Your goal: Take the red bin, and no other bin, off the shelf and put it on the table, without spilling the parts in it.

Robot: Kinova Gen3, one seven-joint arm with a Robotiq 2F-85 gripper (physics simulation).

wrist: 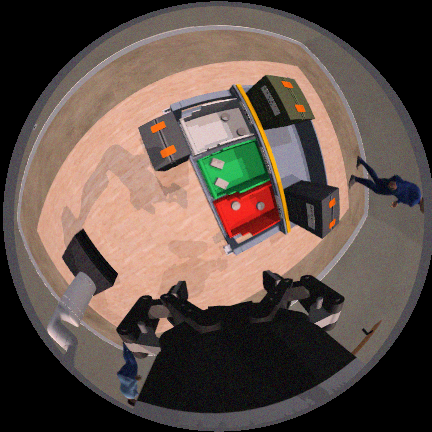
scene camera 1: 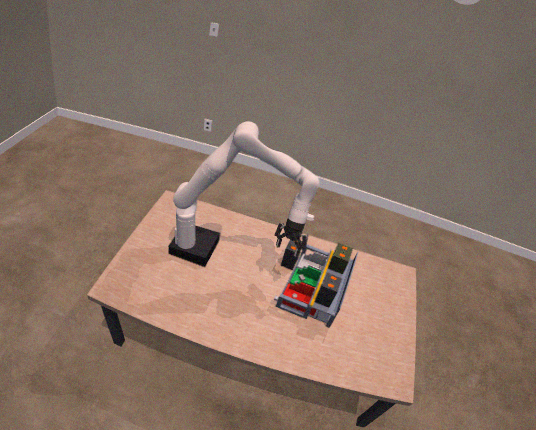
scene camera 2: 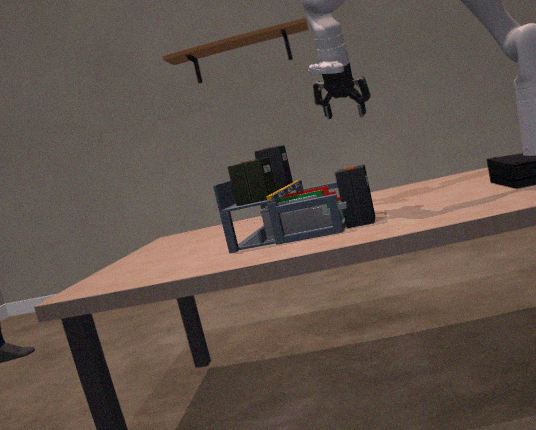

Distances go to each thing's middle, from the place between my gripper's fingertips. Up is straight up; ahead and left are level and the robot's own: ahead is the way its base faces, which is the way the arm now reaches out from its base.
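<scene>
There's a red bin (wrist: 247, 218), and my gripper is 21 cm above it, 13 cm short of it and 4 cm to the left of it. Counting from my gripper, the green bin (wrist: 243, 167) is 21 cm below, 15 cm ahead and 7 cm to the left, and the dark box with orange marks (scene camera 2: 352, 182) is 19 cm below, 2 cm ahead and 19 cm to the left. The white bin (wrist: 203, 129), that's 21 cm below my gripper, 16 cm ahead of it and 18 cm to the left. Going by their middles, the white bin is the farthest from my gripper of the things named here.
</scene>
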